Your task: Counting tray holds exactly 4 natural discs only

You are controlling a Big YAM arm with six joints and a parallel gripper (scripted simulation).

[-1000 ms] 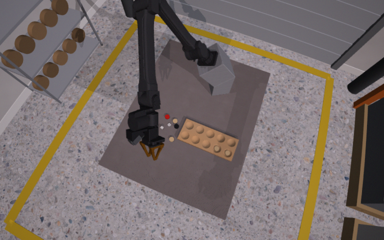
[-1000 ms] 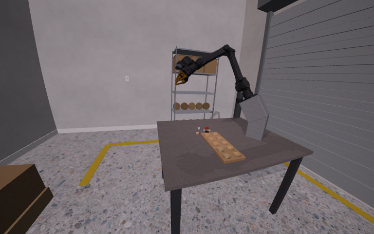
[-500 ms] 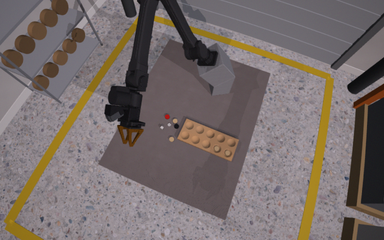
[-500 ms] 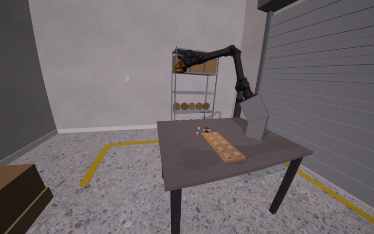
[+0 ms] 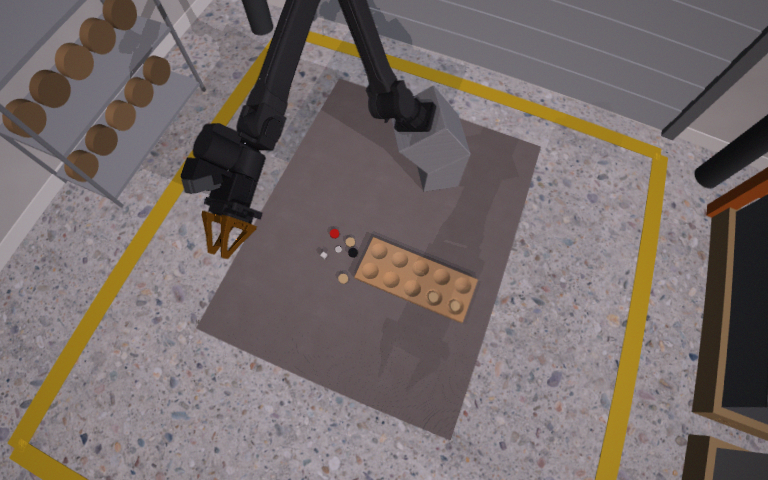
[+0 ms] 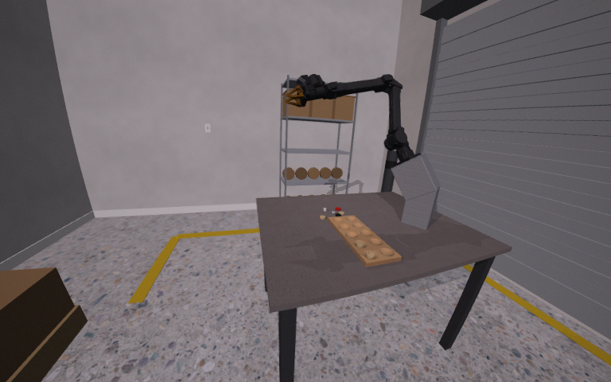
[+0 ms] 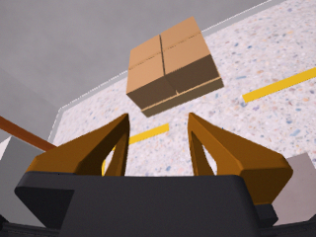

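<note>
Right now my hand is 260 mm past the black piece, 150 mm to the right of it and 590 mm above it. From my hand the other things lie so: red piece (310 mm behind, 70 mm to the left, 590 mm below); then white cube (220 mm behind, 60 mm to the left, 590 mm below); then white disc (260 mm behind, 100 mm to the left, 600 mm below).
</note>
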